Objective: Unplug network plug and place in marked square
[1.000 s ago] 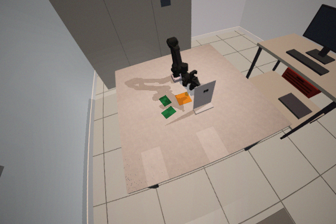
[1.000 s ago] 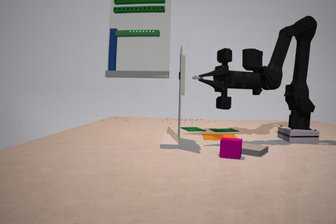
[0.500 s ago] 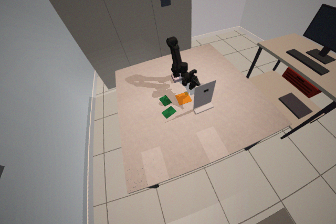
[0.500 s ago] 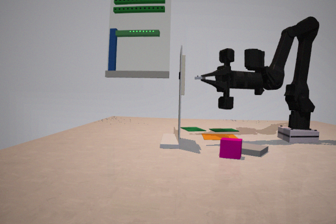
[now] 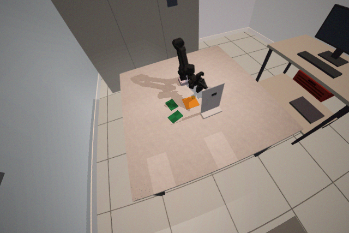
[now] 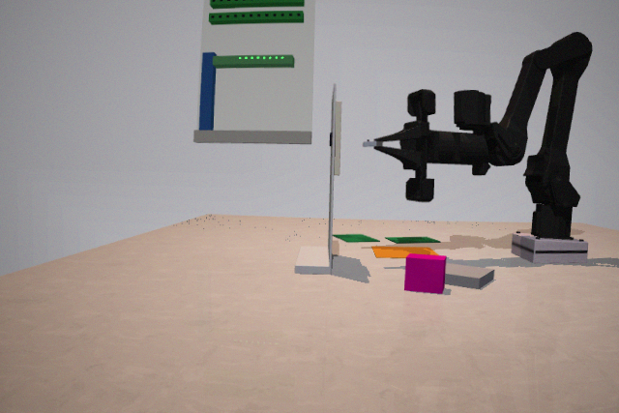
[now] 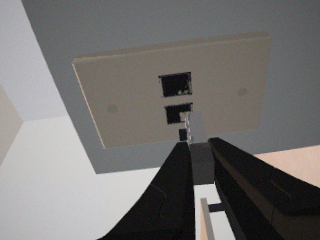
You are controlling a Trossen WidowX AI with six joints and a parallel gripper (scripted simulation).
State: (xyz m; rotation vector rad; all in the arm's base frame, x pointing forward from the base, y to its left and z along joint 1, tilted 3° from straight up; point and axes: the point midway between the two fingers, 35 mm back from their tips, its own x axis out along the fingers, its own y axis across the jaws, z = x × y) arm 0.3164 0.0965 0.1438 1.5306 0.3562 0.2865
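The orange marked square is 6 cm behind my gripper tip, 12 cm to the right of it and 20 cm below it. From my gripper tip the other things lie so: grey network plug: right at my gripper tip; upright panel: 7 cm ahead, 2 cm to the left, 7 cm below; flat grey block: 12 cm behind, 9 cm to the left, 19 cm below.
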